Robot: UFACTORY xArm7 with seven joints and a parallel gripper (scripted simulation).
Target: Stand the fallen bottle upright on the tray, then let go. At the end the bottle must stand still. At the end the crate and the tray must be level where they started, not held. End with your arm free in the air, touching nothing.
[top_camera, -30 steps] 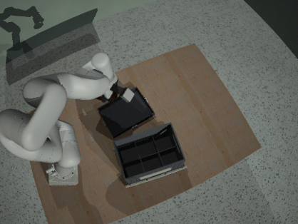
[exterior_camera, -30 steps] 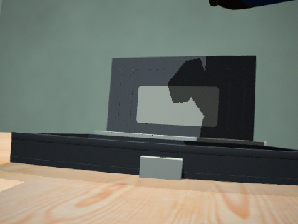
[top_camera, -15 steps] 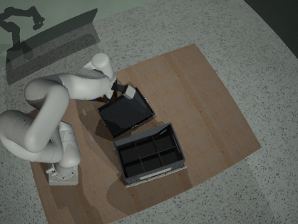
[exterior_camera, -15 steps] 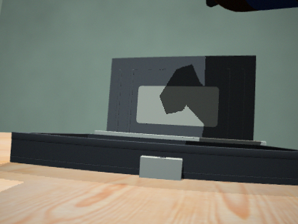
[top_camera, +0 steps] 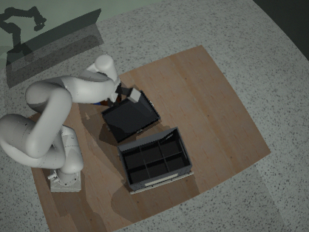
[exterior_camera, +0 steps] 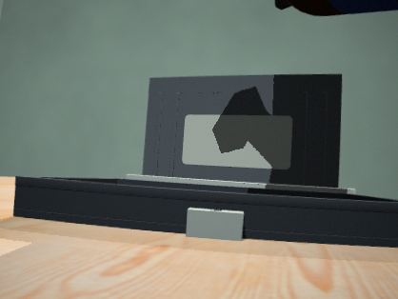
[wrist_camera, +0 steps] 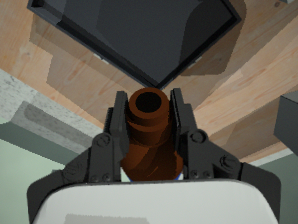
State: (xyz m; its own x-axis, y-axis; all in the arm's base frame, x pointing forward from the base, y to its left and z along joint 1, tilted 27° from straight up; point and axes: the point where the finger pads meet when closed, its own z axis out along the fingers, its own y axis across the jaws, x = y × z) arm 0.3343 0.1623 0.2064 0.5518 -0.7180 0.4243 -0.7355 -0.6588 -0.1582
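My hand is 4 cm to the right of the bottle, 3 cm past it and 1 cm above it. The rest, counted from my hand: dark crate: 30 cm to the right, 12 cm below, 3 cm behind; tray: 19 cm below, 3 cm ahead, 2 cm to the right.
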